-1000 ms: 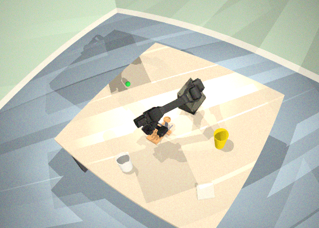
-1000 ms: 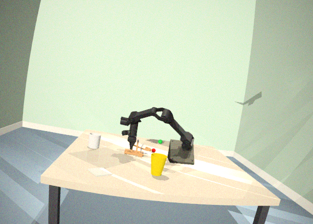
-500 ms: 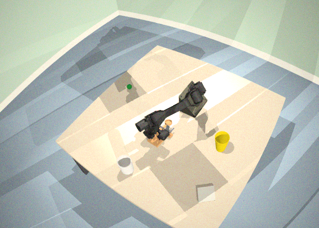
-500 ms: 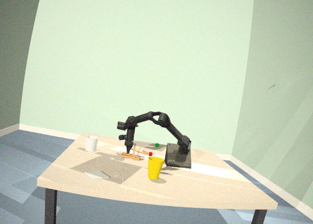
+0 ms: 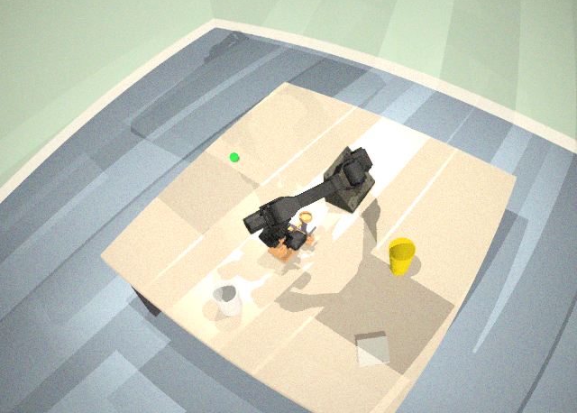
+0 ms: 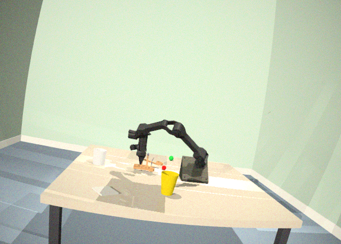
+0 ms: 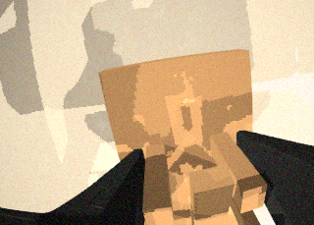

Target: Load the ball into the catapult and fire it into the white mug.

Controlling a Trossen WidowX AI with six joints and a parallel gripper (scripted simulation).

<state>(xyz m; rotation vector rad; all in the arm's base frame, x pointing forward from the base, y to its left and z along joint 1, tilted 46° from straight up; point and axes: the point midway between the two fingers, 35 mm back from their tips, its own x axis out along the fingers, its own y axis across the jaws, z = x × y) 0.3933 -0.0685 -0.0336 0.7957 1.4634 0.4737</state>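
Right now my gripper tip is 19 cm past the red ball, 10 cm to the left of it and 4 cm above it. Round my gripper tip: white mug 28 cm ahead, 6 cm to the right, 2 cm below; then wooden catapult 6 cm behind, 3 cm to the left, 2 cm above; then yellow cup 10 cm behind, 40 cm to the left, 2 cm below.
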